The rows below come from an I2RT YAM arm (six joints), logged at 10 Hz.
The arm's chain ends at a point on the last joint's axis. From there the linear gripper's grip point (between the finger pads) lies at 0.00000 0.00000 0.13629 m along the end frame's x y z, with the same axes.
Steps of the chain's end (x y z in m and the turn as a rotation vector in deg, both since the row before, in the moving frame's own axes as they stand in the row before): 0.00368 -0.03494 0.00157 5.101 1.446 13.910; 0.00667 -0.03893 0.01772 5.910 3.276 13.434; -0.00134 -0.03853 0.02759 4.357 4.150 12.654; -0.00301 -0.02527 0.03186 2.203 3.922 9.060; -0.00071 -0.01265 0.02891 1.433 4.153 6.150
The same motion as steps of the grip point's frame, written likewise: 0.00855 -0.04652 0.00099 5.101 1.446 13.910; 0.01601 -0.05192 0.01678 5.910 3.276 13.434; 0.00957 -0.04771 0.02684 4.357 4.150 12.654; 0.00668 -0.02975 0.03144 2.203 3.922 9.060; 0.00932 -0.01552 0.02851 1.433 4.153 6.150
